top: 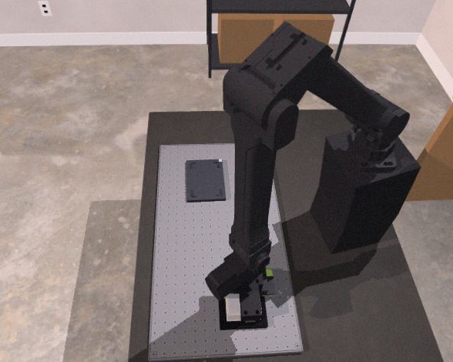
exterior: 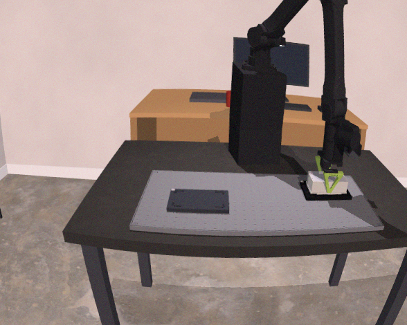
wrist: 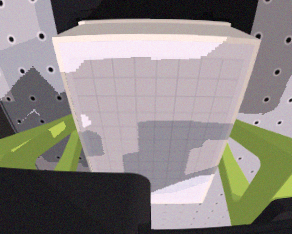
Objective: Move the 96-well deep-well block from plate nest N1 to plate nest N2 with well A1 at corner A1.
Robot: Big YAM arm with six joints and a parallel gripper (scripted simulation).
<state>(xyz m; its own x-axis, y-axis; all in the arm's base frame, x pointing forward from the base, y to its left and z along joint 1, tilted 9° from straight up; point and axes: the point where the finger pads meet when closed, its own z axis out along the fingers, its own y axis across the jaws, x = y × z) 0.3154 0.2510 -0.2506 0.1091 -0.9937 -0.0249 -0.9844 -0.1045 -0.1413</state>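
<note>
My gripper is now 1 cm below the white deep-well block. Also, from my hand: dark plate nest N2 (13 cm ahead, 38 cm to the right, 2 cm below); black plate nest N1 (2 cm below).
</note>
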